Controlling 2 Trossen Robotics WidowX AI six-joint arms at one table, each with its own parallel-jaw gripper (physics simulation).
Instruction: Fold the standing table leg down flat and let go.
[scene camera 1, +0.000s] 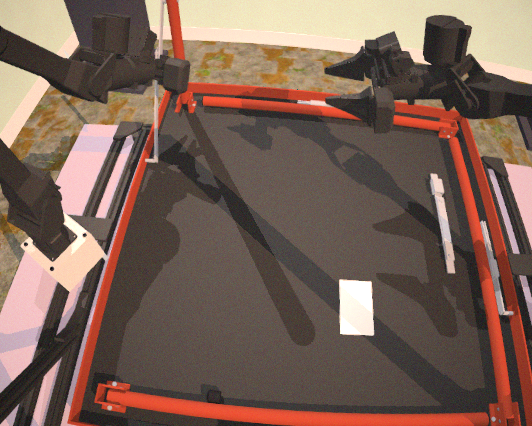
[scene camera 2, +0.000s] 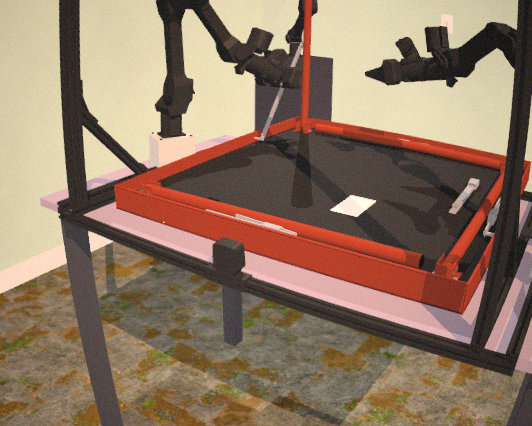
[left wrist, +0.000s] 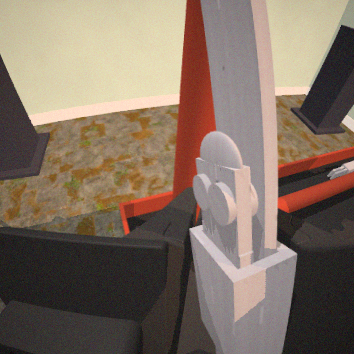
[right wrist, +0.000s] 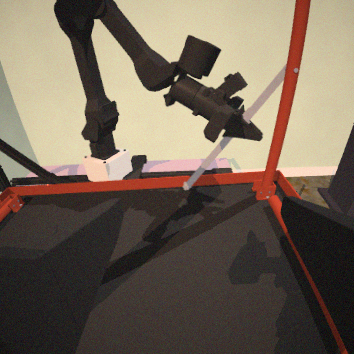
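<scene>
The standing red table leg rises upright at the frame's far corner. Its thin grey brace slants from the red rim up to the leg. My left gripper is shut on the brace, with the hinge joint showing between its fingers in the left wrist view. The leg itself is outside the fingers. My right gripper is open and empty, raised above the back rim, well away from the leg.
Red legs lie folded along the frame's other sides. A white rectangle and a pale bar are on the dark panel. Dark posts stand at the near corners in scene camera 2.
</scene>
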